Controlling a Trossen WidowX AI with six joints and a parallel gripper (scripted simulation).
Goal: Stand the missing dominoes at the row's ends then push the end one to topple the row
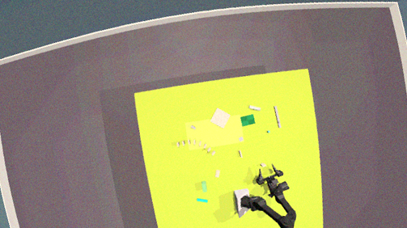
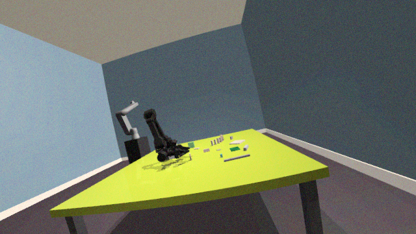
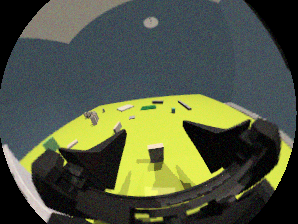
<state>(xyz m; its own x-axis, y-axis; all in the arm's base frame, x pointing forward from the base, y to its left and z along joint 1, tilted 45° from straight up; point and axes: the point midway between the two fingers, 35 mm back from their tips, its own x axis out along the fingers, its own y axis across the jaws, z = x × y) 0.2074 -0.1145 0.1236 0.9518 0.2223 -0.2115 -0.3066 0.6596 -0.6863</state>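
Right now the green block is 15 cm behind my gripper tip, 42 cm to the left of it and 5 cm below it. The rest, counted from my gripper tip: green tile (31 cm ahead, 10 cm to the left, 8 cm below); long grey bar (33 cm ahead, 12 cm to the right, 8 cm below); white square tile (33 cm ahead, 30 cm to the left, 8 cm below).
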